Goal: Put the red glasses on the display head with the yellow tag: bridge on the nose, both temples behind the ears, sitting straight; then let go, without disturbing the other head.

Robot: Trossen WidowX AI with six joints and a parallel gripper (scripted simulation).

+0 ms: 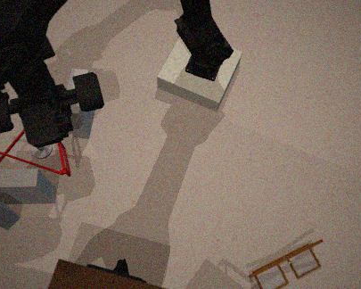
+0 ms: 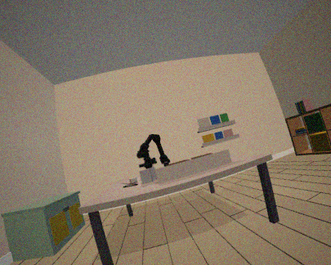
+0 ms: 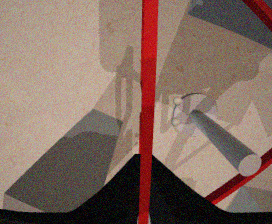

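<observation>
Right now the small peg is 40 mm ahead of my gripper tip, 30 mm to the right of it and 40 mm below it.
</observation>
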